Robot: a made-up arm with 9 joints.
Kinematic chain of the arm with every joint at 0, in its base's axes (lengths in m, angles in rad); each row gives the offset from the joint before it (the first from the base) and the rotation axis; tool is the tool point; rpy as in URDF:
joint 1: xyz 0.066 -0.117 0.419 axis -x
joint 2: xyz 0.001 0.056 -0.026 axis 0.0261 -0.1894 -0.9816
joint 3: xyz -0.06 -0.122 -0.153 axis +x
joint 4: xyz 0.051 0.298 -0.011 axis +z
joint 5: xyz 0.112 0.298 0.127 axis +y
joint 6: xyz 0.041 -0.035 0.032 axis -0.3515 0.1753 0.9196
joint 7: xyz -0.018 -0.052 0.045 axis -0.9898 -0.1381 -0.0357
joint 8: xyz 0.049 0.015 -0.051 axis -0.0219 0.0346 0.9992
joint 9: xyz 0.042 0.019 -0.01 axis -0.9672 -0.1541 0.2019
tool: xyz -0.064 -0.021 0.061 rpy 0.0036 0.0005 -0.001
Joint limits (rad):
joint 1: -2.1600..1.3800
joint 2: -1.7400..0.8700
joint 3: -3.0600..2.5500
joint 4: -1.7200..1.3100
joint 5: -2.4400..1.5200
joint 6: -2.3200..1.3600
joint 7: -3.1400..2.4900
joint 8: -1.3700..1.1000
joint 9: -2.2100..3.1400
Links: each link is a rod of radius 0.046 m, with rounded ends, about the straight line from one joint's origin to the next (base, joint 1, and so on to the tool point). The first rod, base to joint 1, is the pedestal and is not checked.
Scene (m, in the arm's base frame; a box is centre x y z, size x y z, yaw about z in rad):
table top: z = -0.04
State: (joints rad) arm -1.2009 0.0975 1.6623 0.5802 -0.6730 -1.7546 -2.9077 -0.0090 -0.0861
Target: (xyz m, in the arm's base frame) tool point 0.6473 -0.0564 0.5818
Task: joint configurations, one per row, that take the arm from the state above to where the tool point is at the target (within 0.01 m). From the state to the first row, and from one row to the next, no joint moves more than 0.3 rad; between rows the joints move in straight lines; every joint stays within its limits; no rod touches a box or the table.
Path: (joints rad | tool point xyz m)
1: -1.1409 -0.1800 1.7518 0.4639 -0.6527 -1.7587 -2.9062 -0.0003 -0.1008 | 0.0757 -0.5532 0.2912
2: -1.0810 -0.4575 1.8413 0.3476 -0.6323 -1.7627 -2.9048 0.0084 -0.1154 | 0.2364 -0.5459 0.2980
3: -1.0210 -0.7350 1.9308 0.2312 -0.6120 -1.7668 -2.9033 0.0170 -0.1301 | 0.3958 -0.4927 0.3437
4: -0.9611 -1.0125 2.0203 0.1149 -0.5917 -1.7708 -2.9019 0.0257 -0.1447 | 0.5305 -0.3892 0.4177
5: -0.9011 -1.2900 2.1098 -0.0014 -0.5713 -1.7749 -2.9004 0.0344 -0.1594 | 0.6194 -0.2394 0.5034
6: -0.8412 -1.5675 2.1993 -0.1177 -0.5510 -1.7789 -2.8990 0.0431 -0.1741 | 0.6473 -0.0564 0.5818

